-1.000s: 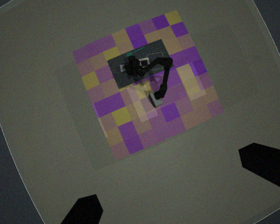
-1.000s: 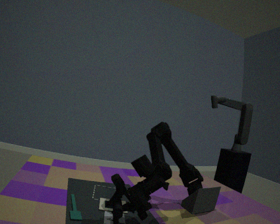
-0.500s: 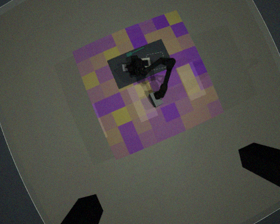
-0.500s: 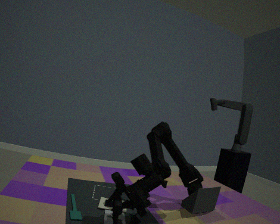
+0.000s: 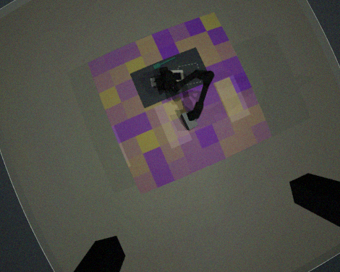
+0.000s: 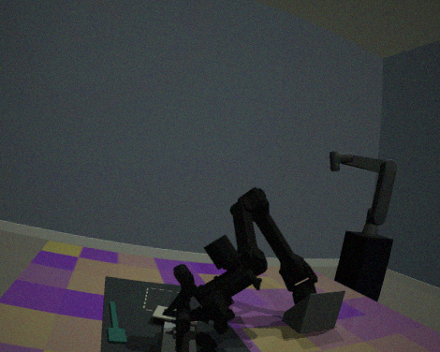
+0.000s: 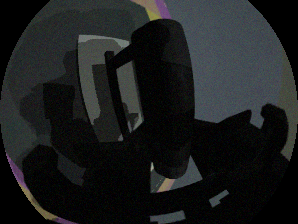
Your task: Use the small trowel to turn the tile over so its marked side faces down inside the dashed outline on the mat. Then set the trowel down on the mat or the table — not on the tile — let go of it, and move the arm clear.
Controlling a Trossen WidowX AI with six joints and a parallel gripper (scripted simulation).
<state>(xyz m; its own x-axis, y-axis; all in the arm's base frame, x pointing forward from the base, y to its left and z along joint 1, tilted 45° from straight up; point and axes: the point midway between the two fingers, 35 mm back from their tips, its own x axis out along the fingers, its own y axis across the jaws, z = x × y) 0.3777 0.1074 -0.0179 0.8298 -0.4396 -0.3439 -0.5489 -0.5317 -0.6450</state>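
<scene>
Now: the white tile 3 cm behind my gripper tip, 11 cm to the right of it and 5 cm below it. Round my gripper tip: dark mat 1 cm behind, 6 cm to the right, 8 cm below; trowel 13 cm ahead, 3 cm to the right, 5 cm below.
</scene>
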